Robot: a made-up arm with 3 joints.
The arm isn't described. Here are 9 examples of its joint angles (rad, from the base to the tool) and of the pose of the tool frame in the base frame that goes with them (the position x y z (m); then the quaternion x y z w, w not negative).
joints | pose
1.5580 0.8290 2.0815 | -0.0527 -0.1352 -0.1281 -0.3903 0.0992 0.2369 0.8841
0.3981 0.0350 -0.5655 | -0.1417 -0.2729 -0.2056 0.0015 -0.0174 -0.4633 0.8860
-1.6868 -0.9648 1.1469 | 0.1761 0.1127 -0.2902 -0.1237 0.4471 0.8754 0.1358
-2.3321 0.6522 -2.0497 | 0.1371 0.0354 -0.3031 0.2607 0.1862 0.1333 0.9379
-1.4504 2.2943 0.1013 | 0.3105 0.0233 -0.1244 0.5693 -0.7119 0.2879 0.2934
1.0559 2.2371 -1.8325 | -0.0428 -0.2430 -0.2874 0.3406 -0.8325 -0.4335 0.0552
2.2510 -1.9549 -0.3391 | -0.2643 0.1722 -0.1146 0.6772 0.4782 -0.5380 0.1522
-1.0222 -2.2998 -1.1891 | 0.2785 -0.0241 -0.0293 -0.8158 0.4094 -0.0341 0.4072
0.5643 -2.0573 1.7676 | -0.0797 -0.0612 -0.2499 0.7874 0.3374 0.2920 0.4254
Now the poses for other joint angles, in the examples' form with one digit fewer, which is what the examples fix.
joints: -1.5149 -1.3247 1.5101
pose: 0.135 0.038 -0.297 -0.001 0.615 0.787 0.046
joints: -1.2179 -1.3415 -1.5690
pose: 0.176 -0.092 -0.003 -0.612 0.110 -0.137 0.771
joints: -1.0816 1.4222 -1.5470
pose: 0.205 -0.042 -0.346 0.631 -0.166 -0.175 0.737
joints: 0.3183 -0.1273 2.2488
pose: 0.094 -0.070 -0.211 0.061 0.018 0.821 0.568
